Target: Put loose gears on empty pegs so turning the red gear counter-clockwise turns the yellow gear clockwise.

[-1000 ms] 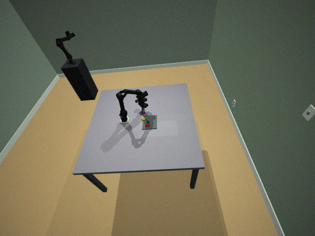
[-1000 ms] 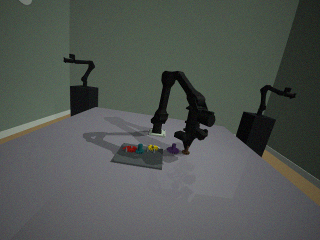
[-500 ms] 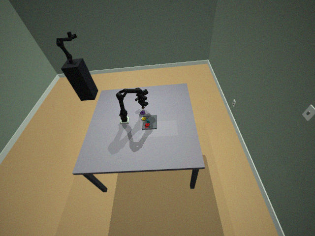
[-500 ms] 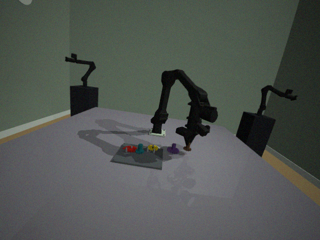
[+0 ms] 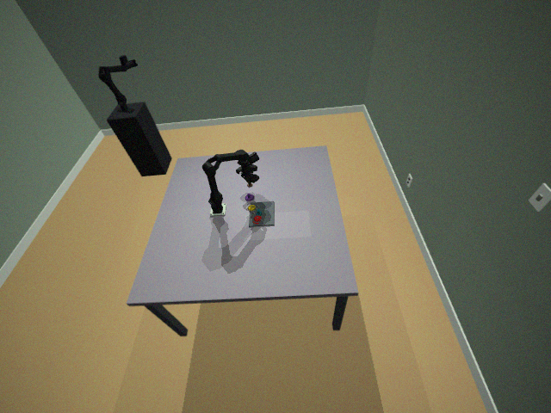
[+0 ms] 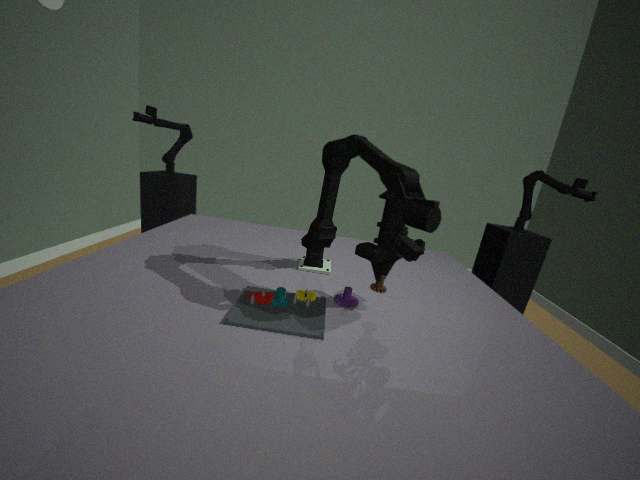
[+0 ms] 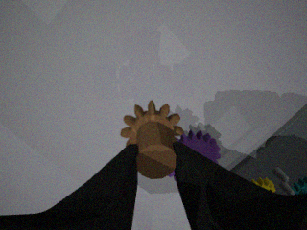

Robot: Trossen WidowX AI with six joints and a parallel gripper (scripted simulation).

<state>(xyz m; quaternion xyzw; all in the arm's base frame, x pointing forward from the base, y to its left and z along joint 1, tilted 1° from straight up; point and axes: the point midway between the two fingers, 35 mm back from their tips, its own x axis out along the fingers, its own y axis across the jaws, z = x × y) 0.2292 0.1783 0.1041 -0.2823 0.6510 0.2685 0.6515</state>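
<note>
The teal gear is 70 mm ahead of my gripper tip, 240 mm to the right of it and 60 mm below it. From my gripper tip the other things lie so: white arrow (10 mm behind, 160 mm to the right, 70 mm below); purple gear (10 mm behind, 70 mm to the right, 60 mm below); brown gear (10 mm below).
</note>
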